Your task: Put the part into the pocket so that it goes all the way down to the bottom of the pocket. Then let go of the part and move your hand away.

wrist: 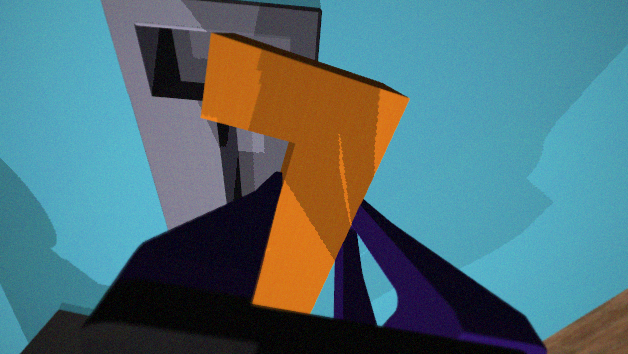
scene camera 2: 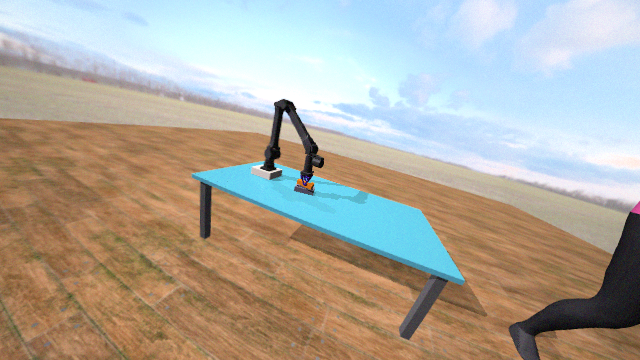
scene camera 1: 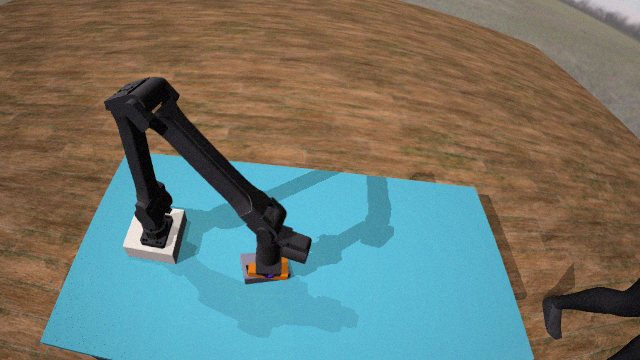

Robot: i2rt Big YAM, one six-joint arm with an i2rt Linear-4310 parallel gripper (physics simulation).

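Places are measured from the arm's base along level axes (x back, y left, z down), in metres.
Where they show: gripper, fingertip midpoint: [wrist: 311, 192] [scene camera 2: 305, 184] [scene camera 1: 268, 272]; arm's base, origin of the base link: [scene camera 2: 268, 169] [scene camera 1: 157, 231].
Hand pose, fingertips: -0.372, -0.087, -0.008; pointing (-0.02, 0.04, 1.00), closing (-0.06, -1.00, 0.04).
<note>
Each offset is from my fingertips to the top centre of the thing, as dx, dy, dz. "spot": to the spot under its first point. Level surfaces: height alone.
The orange part {+0.003, +0.015, -0.027} [scene camera 1: 284, 269] [scene camera 2: 300, 184] [wrist: 315, 95] shows as an L shape in the wrist view. My gripper [scene camera 1: 269, 275] [scene camera 2: 305, 181] [wrist: 311, 192] has purple fingers and is shut on one arm of the part. The grey block {+0.014, +0.046, +0.028} [scene camera 1: 248, 259] [scene camera 2: 303, 190] [wrist: 150, 145] lies on the table beneath the part. In the wrist view the pocket {spot: -0.013, +0.079, +0.060} [wrist: 192, 70] opens at the left of the part, and more of it shows inside the part's corner. The part overlaps the pocket, looks turned relative to it and sits above the block's top. The rest of the pocket is hidden, and the exact height gap cannot be told.
The blue table {dz +0.064} [scene camera 1: 425, 280] [scene camera 2: 360, 225] carries the white base block [scene camera 1: 150, 253] [scene camera 2: 266, 174] of the arm, left of the grey block in scene camera 1. A person's dark leg [scene camera 1: 595, 301] [scene camera 2: 575, 312] shows beyond the table at the right. Arm shadows cross the table top.
</note>
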